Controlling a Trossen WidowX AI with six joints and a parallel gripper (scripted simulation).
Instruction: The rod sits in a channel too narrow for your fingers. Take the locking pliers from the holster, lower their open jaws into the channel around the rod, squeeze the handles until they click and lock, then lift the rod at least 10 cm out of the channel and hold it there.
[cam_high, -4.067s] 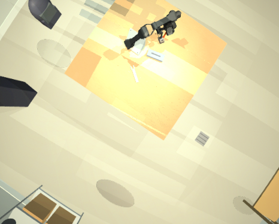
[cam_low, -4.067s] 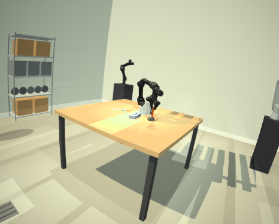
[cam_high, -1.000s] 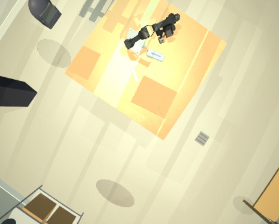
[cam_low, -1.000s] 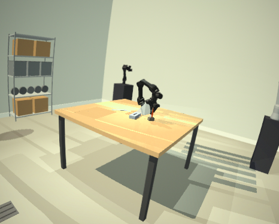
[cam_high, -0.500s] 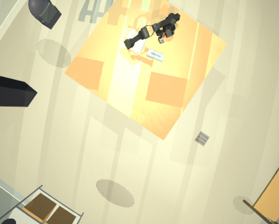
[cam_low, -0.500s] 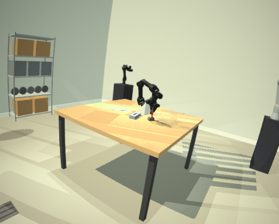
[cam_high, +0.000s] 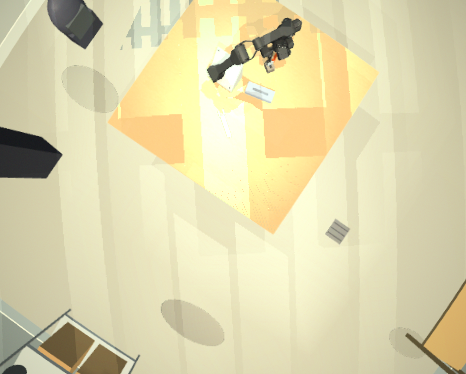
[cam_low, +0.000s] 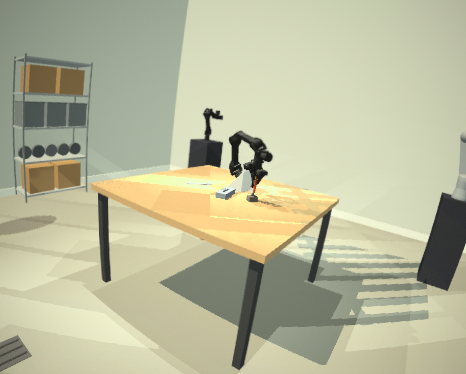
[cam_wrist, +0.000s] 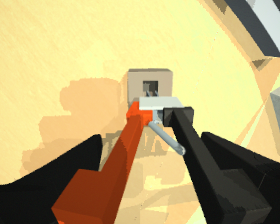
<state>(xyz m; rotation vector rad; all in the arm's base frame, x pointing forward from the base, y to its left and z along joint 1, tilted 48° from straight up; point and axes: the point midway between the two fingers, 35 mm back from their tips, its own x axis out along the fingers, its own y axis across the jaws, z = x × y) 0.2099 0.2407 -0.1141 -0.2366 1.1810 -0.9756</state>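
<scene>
The channel block is 50 mm ahead of my gripper tip, 180 mm to the right of it and 100 mm below it. Round my gripper tip: orange handle 10 mm ahead, 10 mm to the left; small grey holster 10 mm to the right, 110 mm below.
</scene>
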